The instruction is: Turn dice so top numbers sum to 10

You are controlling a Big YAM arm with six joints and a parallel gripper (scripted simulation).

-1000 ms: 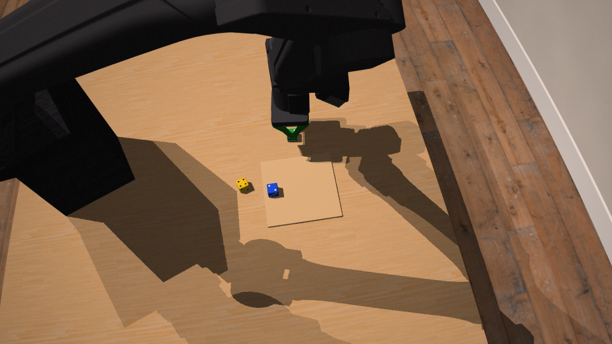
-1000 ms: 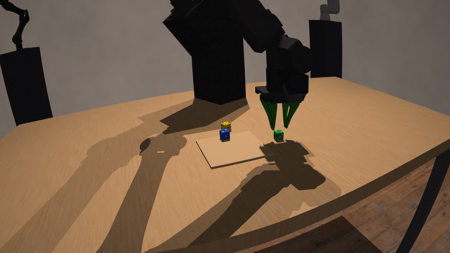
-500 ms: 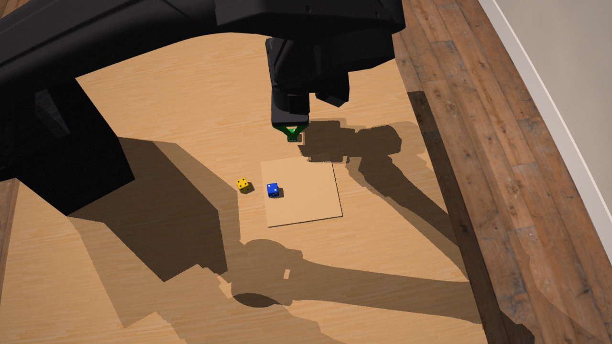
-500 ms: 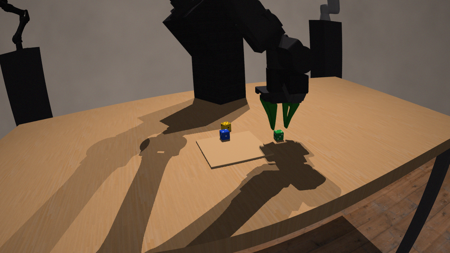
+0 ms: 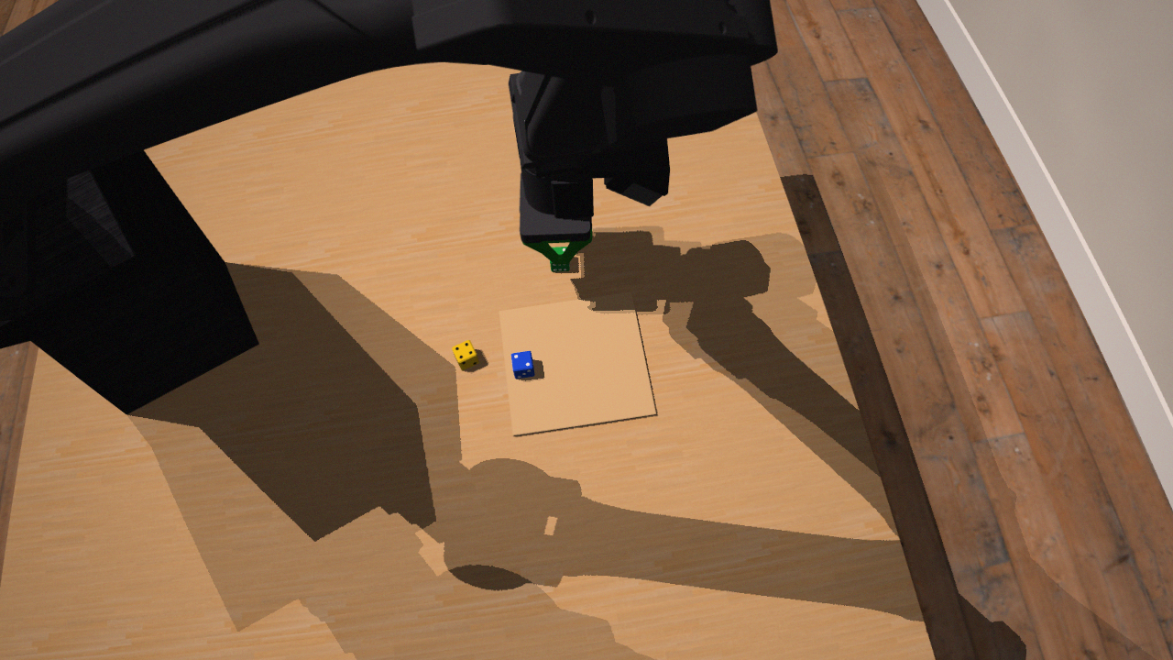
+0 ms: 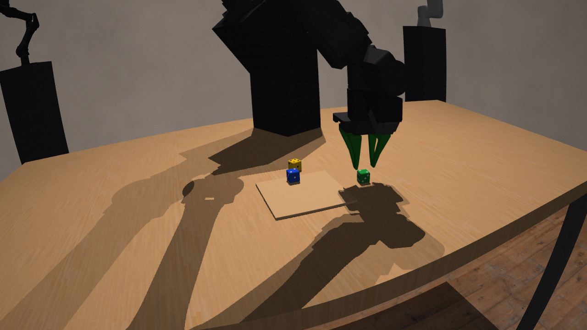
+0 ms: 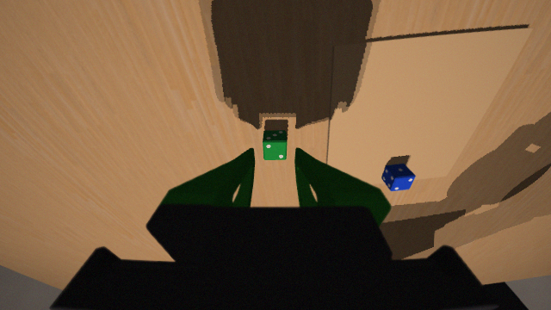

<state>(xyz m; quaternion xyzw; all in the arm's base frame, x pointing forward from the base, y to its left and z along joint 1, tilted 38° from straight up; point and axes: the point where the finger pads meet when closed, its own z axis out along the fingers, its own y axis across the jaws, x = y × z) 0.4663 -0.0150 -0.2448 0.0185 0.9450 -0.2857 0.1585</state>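
Now: the green die 3 cm below my hand. From my hand the other things lie so: blue die 6 cm behind, 12 cm to the right, 2 cm below; tan mat 12 cm to the right, 3 cm below; yellow die 11 cm behind, 10 cm to the right, 3 cm below.
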